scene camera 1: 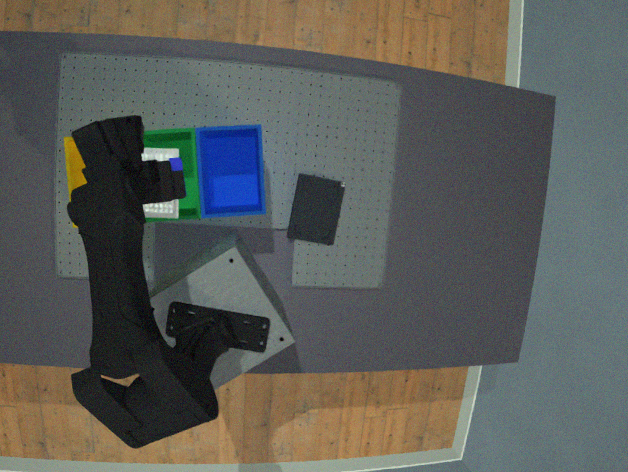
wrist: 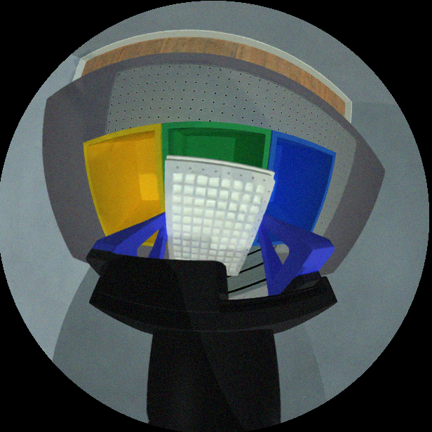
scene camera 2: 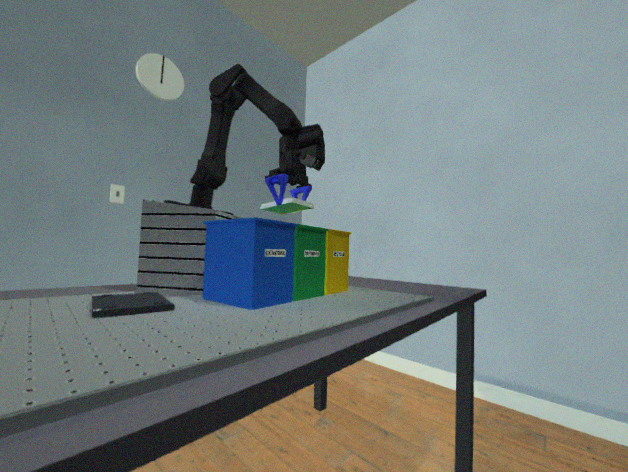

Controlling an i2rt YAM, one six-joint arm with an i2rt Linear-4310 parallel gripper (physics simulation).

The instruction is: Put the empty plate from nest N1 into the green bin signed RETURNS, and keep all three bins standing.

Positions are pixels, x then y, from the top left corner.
Labels:
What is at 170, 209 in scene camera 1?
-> A white plate.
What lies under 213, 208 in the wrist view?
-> A white plate.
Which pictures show the green bin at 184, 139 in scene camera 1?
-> Scene camera 1, the wrist view and scene camera 2: all of them.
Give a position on a yellow bin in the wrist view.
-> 125, 168

